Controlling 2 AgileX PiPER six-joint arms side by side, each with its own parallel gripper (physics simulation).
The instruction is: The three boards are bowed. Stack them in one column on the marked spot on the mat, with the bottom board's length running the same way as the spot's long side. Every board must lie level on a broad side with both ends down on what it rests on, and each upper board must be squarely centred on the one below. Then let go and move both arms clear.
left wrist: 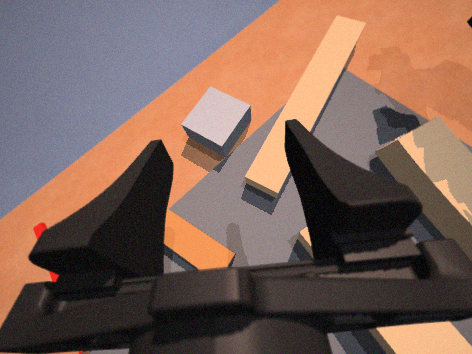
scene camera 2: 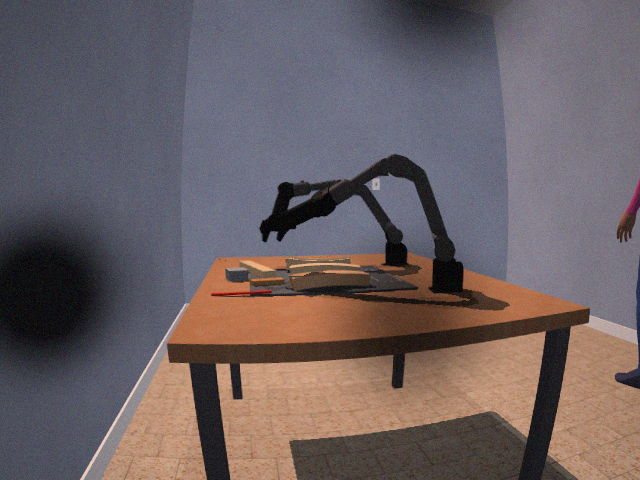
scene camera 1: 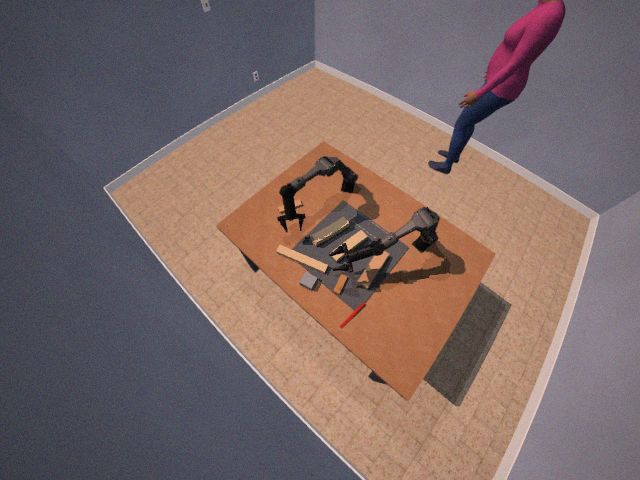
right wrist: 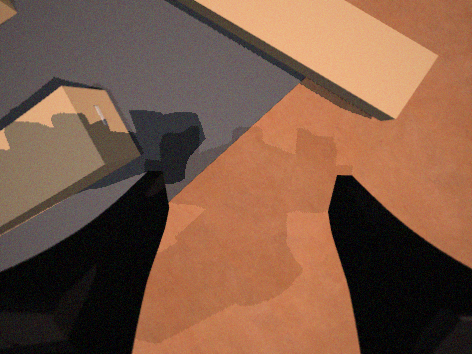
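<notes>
Three bowed boards lie apart, roughly parallel, on the dark mat (scene camera 1: 354, 299) (scene camera 2: 392, 282) (right wrist: 225, 75). The near board (scene camera 1: 378, 263) (scene camera 2: 330, 280) and middle board (scene camera 1: 355, 240) (scene camera 2: 324, 267) arch upward; the far board (scene camera 1: 330, 230) (left wrist: 452, 160) (right wrist: 50, 145) seems to dip mid-length and is partly shadowed. My left gripper (scene camera 1: 333, 260) (left wrist: 225, 143) is open and empty above the mat. My right gripper (scene camera 1: 293, 230) (right wrist: 248, 192) is open and empty above the table beside the mat. The grippers overlap in scene camera 2. I cannot make out the marked spot clearly.
A long straight plank (scene camera 1: 302, 259) (scene camera 2: 256, 268) (left wrist: 310, 100) (right wrist: 320, 45) crosses the mat's edge. A grey block (scene camera 1: 309, 281) (left wrist: 217, 117), an orange block (scene camera 1: 340, 284) (left wrist: 200, 245) and a red stick (scene camera 1: 352, 315) (scene camera 2: 240, 292) lie nearby. A small wooden piece (scene camera 1: 299, 204) lies behind my right gripper.
</notes>
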